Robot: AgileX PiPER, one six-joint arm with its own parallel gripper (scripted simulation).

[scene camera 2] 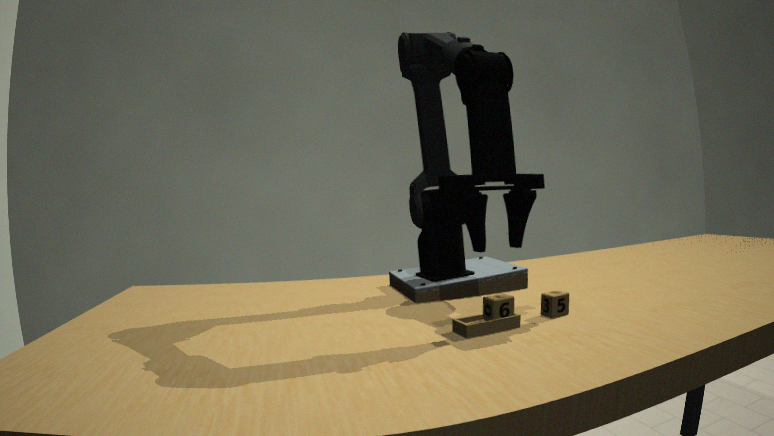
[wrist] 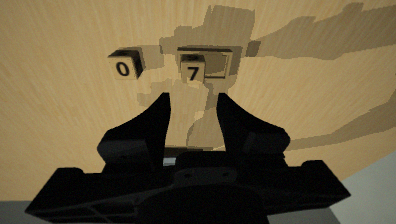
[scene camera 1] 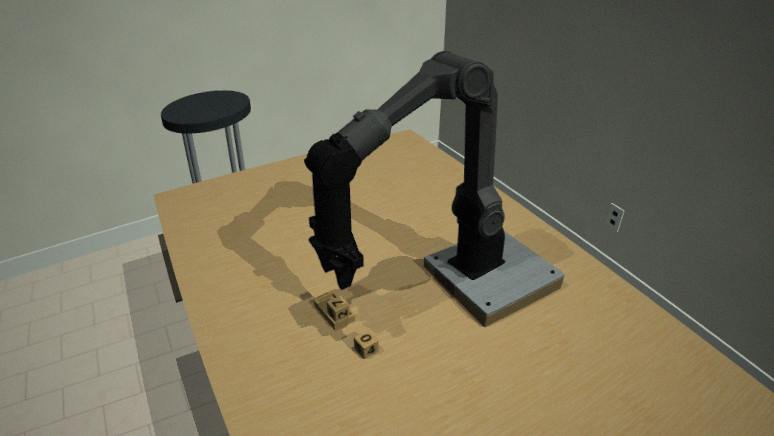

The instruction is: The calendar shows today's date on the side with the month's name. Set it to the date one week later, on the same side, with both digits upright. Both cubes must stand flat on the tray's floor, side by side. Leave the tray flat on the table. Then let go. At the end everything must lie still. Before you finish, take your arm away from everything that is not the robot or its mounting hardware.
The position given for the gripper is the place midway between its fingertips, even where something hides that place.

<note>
In view: the gripper [scene camera 2: 498, 249], a digit cube [wrist: 125, 64], a digit cube [scene camera 2: 496, 306] and a wooden tray [scene camera 2: 469, 329].
The wooden tray is seen too in the wrist view [wrist: 218, 61]. The gripper shows as well in the wrist view [wrist: 194, 101] and in scene camera 1 [scene camera 1: 337, 278].
</note>
